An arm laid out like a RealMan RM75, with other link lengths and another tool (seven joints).
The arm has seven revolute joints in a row. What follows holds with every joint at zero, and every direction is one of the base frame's.
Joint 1 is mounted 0.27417 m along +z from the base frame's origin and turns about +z.
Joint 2 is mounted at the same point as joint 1 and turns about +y.
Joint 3 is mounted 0.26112 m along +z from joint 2 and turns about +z.
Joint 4 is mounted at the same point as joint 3 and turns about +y.
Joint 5 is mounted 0.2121 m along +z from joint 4 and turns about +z.
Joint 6 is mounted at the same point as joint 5 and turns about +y.
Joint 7 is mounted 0.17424 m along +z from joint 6 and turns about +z.
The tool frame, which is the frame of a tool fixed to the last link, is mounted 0.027 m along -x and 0.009 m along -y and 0.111 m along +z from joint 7; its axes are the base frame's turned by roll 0, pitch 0.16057 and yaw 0.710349 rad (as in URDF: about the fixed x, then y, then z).
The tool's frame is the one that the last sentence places.
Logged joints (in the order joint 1, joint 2, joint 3, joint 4, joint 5, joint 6, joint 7), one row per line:
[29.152, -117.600, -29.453, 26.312, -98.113, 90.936, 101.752]
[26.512, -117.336, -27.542, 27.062, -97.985, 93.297, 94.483]
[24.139, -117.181, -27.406, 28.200, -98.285, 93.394, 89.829]
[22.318, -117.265, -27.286, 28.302, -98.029, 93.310, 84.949]
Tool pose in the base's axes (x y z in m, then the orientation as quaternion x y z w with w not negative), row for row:
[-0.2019, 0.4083, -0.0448, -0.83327, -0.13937, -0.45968, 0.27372]
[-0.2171, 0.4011, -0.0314, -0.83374, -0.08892, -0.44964, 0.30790]
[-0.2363, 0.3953, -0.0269, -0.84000, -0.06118, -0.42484, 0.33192]
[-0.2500, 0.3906, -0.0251, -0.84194, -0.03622, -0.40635, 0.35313]
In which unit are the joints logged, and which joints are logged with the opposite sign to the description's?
The joints are logged in degrees. Opposite sign: joint 1, joint 3, joint 5, joint 7.
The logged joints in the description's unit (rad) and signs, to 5 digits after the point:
[-0.50880, -2.05251, 0.51405, 0.45923, 1.71239, 1.58713, -1.77591]
[-0.46272, -2.04790, 0.48070, 0.47232, 1.71016, 1.62834, -1.64904]
[-0.42131, -2.04519, 0.47832, 0.49218, 1.71540, 1.63003, -1.56781]
[-0.38952, -2.04666, 0.47623, 0.49396, 1.71093, 1.62857, -1.48264]

